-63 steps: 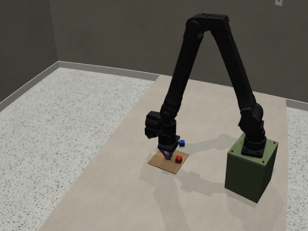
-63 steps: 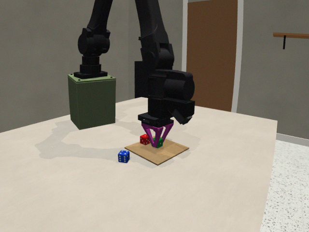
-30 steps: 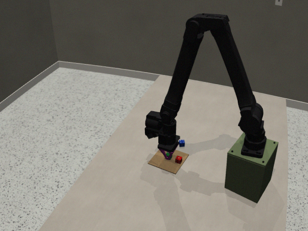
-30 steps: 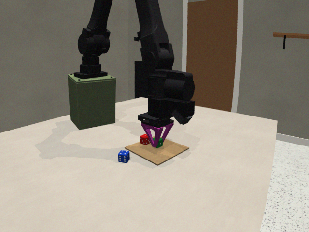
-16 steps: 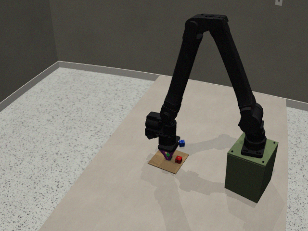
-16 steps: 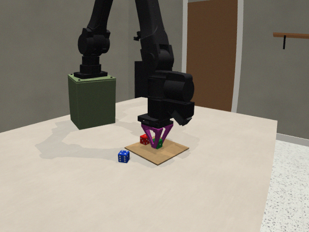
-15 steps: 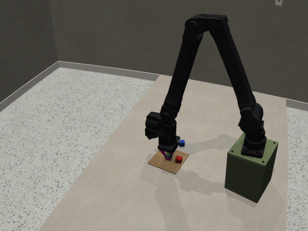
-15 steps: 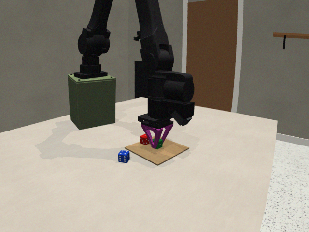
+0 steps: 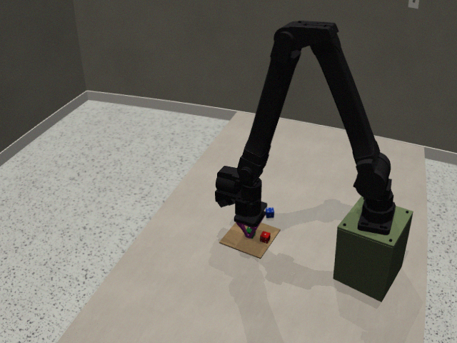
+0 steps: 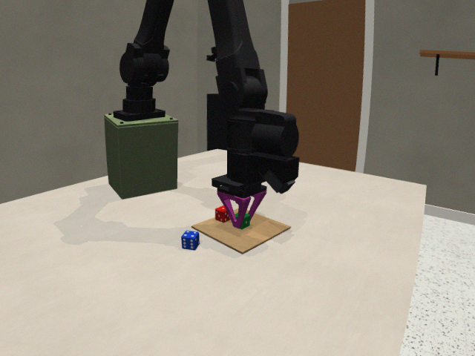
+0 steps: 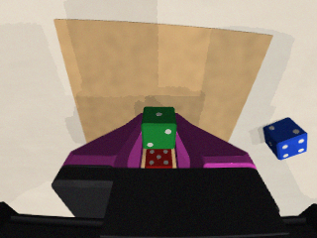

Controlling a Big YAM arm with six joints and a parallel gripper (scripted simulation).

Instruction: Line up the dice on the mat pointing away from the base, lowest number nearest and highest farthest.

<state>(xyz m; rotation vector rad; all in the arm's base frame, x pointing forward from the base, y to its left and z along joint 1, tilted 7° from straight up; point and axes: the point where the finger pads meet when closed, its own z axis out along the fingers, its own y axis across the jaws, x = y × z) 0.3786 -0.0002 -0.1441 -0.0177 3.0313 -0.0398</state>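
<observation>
My gripper is now right at the green die. Also, from my hand: blue die: 120 mm to the right, 20 mm behind; tan mat: 10 mm below; red die: 50 mm behind.
</observation>
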